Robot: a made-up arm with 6 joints. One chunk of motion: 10 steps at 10 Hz.
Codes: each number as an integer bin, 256 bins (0 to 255) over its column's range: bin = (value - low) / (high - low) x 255, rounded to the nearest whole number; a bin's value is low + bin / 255 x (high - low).
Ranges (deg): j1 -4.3..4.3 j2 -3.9..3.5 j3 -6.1..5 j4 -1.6..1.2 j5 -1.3..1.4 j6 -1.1..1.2
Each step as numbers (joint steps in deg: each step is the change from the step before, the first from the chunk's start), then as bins.
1 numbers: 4.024 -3.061 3.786 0.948 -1.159 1.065
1 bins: 247 29 227 232 13 240
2 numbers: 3.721 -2.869 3.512 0.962 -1.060 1.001
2 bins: 238 36 221 233 23 233
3 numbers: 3.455 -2.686 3.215 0.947 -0.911 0.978
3 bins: 230 42 214 232 37 230
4 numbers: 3.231 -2.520 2.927 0.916 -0.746 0.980
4 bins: 223 48 207 229 52 231
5 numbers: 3.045 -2.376 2.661 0.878 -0.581 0.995
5 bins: 218 53 201 226 68 232
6 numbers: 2.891 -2.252 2.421 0.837 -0.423 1.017
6 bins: 213 57 196 222 83 235
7 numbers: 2.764 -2.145 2.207 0.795 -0.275 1.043
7 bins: 209 60 191 218 97 238
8 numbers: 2.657 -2.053 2.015 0.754 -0.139 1.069
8 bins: 206 64 186 214 110 240
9 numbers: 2.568 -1.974 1.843 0.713 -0.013 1.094
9 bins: 204 66 182 211 122 243
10 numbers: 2.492 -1.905 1.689 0.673 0.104 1.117
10 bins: 201 69 179 207 133 246
